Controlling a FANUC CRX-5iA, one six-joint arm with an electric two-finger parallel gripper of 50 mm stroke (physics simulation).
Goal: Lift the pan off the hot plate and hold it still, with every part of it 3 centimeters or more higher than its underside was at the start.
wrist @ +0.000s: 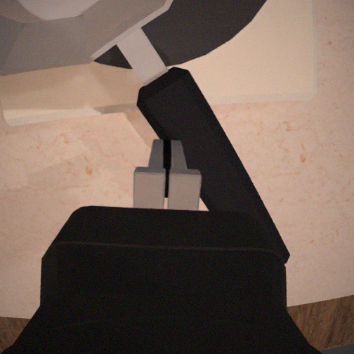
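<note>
The pan (47,47) is at the upper left, and part of its grey faceted body shows. A light grey neck (142,57) joins it to a long black handle (215,150), which slants down to the right and passes behind my gripper body. The hot plate (215,30) shows as a dark disc on a cream base (265,75). The pan overlaps the disc in view; whether they touch is hidden. My gripper (165,157) is shut with its fingertips together and nothing between them. The fingers overlap the left edge of the handle in view.
A pale pinkish speckled table top (310,200) lies under the cream base. Its curved edge runs along the bottom, with brown wood (325,320) beyond it. A shadow falls left of the handle.
</note>
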